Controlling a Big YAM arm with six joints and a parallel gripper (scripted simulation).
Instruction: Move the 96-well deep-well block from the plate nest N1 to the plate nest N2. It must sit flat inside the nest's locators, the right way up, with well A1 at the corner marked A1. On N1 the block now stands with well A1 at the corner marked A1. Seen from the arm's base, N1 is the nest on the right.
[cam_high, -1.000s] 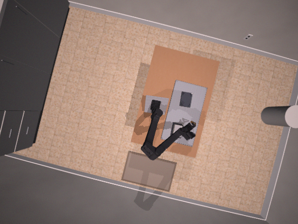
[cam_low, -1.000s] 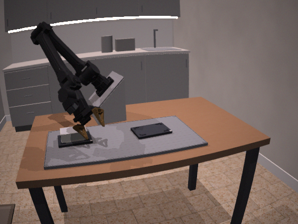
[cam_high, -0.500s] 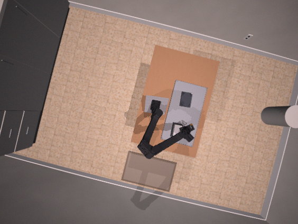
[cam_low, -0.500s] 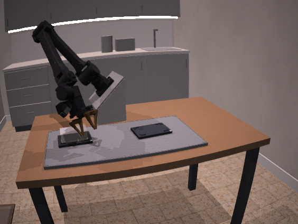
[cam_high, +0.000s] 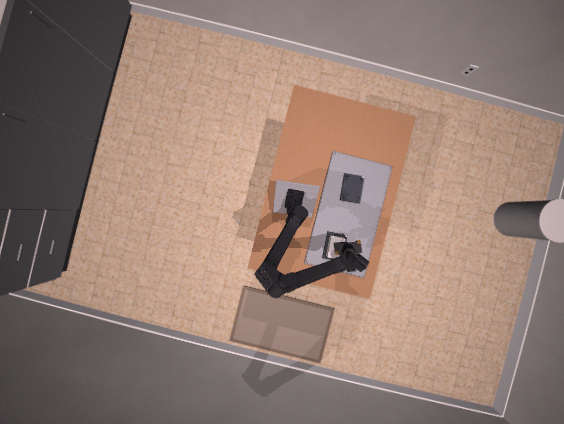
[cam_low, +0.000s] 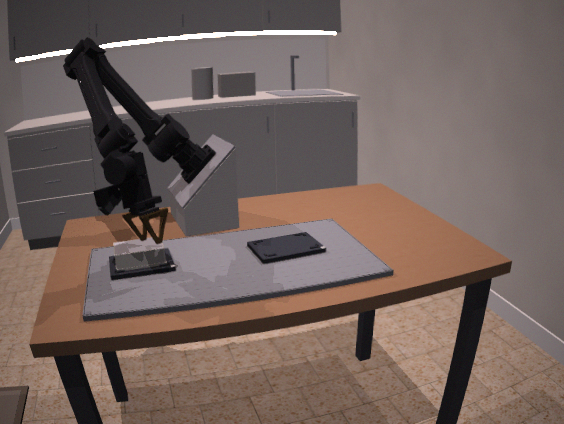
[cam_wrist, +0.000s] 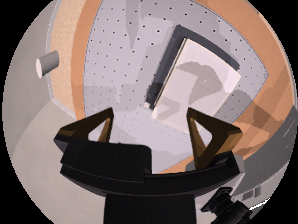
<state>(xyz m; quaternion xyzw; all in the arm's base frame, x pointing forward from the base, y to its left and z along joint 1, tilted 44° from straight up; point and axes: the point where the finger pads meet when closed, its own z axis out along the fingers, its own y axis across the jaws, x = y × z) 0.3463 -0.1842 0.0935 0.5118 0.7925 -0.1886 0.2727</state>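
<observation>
The white deep-well block is 5 cm below my hand, 5 cm behind it and 3 cm to the right of it.
</observation>
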